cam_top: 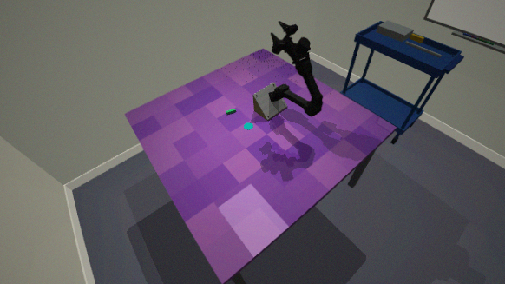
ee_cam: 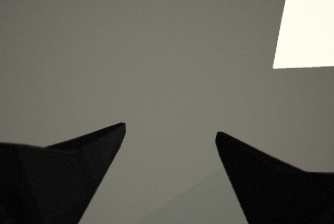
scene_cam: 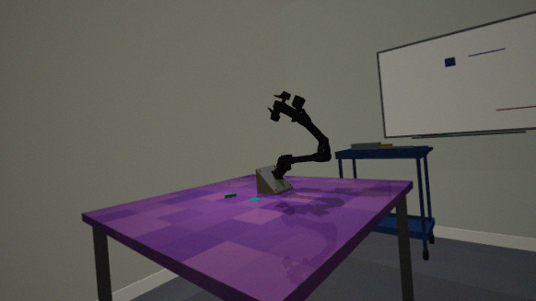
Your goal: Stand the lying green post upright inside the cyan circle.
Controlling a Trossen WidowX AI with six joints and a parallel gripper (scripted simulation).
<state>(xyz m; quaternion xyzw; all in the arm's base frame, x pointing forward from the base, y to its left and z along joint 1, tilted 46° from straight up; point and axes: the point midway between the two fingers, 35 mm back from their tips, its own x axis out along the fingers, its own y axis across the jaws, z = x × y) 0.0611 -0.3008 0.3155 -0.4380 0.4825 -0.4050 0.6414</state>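
Right now my gripper tip is 530 mm above the green post, 290 mm short of it and 90 mm to the left of it. From my gripper tip the other things lie so: cyan circle (540 mm below, 250 mm ahead, 90 mm to the left).
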